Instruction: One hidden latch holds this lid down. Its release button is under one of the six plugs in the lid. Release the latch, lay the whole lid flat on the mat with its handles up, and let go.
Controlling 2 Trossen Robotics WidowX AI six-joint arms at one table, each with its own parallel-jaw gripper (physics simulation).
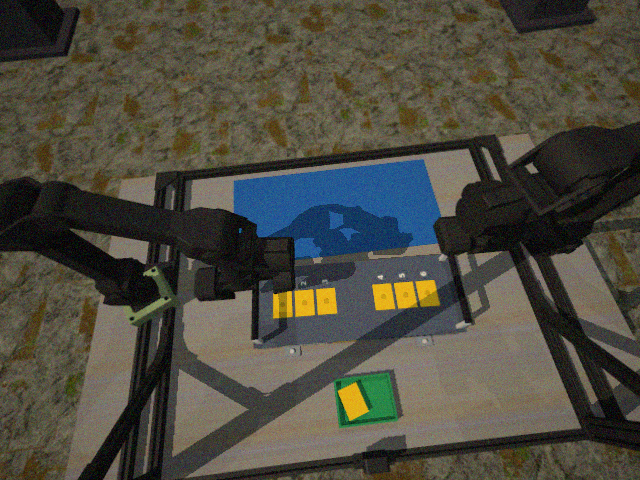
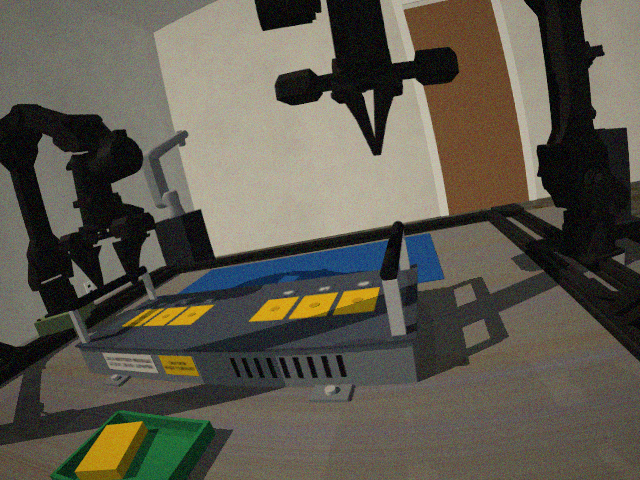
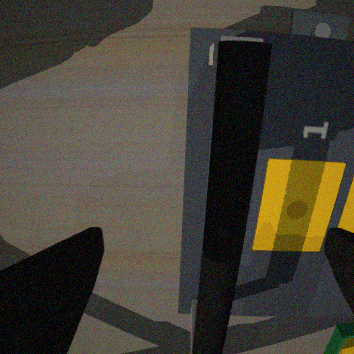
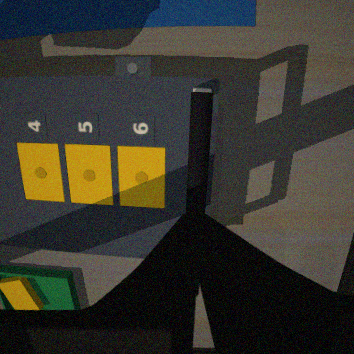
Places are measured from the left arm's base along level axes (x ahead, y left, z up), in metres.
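Pixels of known places: left gripper, fingertip midpoint: (image 1: 254, 294) (image 2: 117, 286) (image 3: 215, 239); right gripper, fingertip midpoint: (image 1: 469, 251) (image 2: 377, 155) (image 4: 193, 225); left arm's base, link origin: (image 1: 143, 294) (image 2: 63, 309); right arm's base, link origin: (image 2: 590, 252).
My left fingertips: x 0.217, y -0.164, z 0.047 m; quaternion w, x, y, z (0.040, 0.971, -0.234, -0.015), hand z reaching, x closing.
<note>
Ahead of a thing's pixels: the offset from my left fingertips to its top centre. "pt": to the spot under its first point. Level surfaces: height alone.
The grey lid (image 1: 356, 320) (image 2: 227, 316) (image 3: 285, 100) (image 4: 175, 120) lies level on its box, with three yellow plugs at each end; what is under them is hidden. The left handle @[pt 0.026 m back, 0.051 m right, 0.011 m up] (image 1: 254, 320) (image 2: 103, 293) (image 3: 230, 150) and right handle @[pt 0.360 m ahead, 0.234 m right, 0.010 m up] (image 1: 459, 289) (image 2: 393, 250) (image 4: 200, 150) stand up. My left gripper (image 2: 117, 285) (image 3: 215, 239) is open and empty, its fingers on either side above the left handle. My right gripper (image 2: 377, 153) (image 4: 193, 225) is shut on nothing, well above the right handle. The blue mat @[0.097 m down] (image 1: 330, 180) (image 2: 429, 253) (image 4: 215, 12) lies behind the box.
A green tray @[pt 0.136 m ahead, 0.317 m right, 0.082 m down] (image 1: 393, 392) (image 2: 193, 449) with a loose yellow block @[0.057 m ahead, 0.285 m right, 0.083 m down] (image 1: 354, 401) (image 2: 111, 449) stands in front of the box @[0.181 m ahead, 0.118 m right, 0.053 m down] (image 2: 279, 369). Small bolted brackets @[pt 0.262 m ahead, 0.277 m right, 0.092 m down] (image 1: 424, 341) (image 2: 332, 391) edge the box. Black frame rails (image 1: 330, 157) border the table.
</note>
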